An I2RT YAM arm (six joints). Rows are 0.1 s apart.
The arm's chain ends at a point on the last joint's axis. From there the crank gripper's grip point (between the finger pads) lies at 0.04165 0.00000 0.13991 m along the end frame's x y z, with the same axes.
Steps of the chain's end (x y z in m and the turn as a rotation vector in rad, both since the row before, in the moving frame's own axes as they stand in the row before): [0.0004 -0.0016 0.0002 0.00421 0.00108 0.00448]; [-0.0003 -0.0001 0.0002 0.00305 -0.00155 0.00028]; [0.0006 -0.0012 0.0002 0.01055 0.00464 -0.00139]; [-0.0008 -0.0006 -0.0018 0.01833 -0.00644 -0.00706]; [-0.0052 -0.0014 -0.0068 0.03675 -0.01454 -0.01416]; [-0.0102 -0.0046 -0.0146 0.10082 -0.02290 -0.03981]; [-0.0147 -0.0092 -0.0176 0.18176 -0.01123 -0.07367]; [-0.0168 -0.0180 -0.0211 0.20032 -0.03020 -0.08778]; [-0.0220 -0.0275 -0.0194 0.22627 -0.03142 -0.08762]
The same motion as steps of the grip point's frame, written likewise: [0.0006 -0.0020 0.0002 0.00421 0.00108 0.00448]; [-0.0005 -0.0005 0.0003 0.00305 -0.00155 0.00028]; [0.0012 -0.0027 0.0000 0.01055 0.00464 -0.00139]; [-0.0017 -0.0035 -0.0016 0.01833 -0.00644 -0.00706]; [-0.0073 -0.0071 -0.0063 0.03675 -0.01454 -0.01416]; [-0.0137 -0.0203 -0.0145 0.10082 -0.02290 -0.03981]; [-0.0173 -0.0375 -0.0197 0.18176 -0.01123 -0.07367]; [-0.0224 -0.0494 -0.0231 0.20032 -0.03020 -0.08778]; [-0.0279 -0.0624 -0.0221 0.22627 -0.03142 -0.08762]
